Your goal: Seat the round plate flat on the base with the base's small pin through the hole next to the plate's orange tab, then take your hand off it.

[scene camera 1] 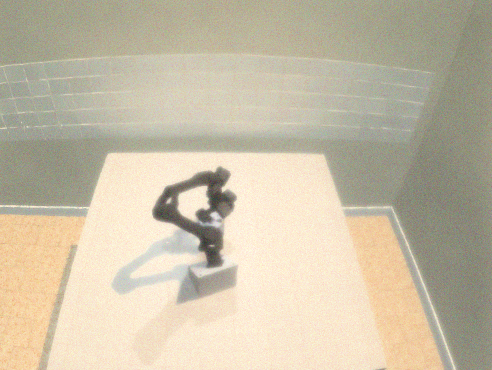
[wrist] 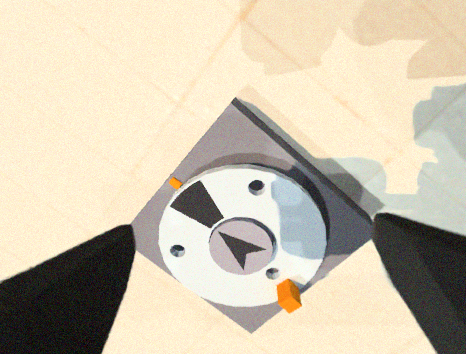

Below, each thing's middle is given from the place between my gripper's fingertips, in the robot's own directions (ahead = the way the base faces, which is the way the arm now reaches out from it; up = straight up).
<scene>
My hand is 4 cm short of the grey base [wrist: 238, 136], 4 cm to the right of it and 11 cm above it. Also, from my hand: round white plate [wrist: 287, 209] 4 cm ahead, 4 cm to the left, 8 cm below.
</scene>
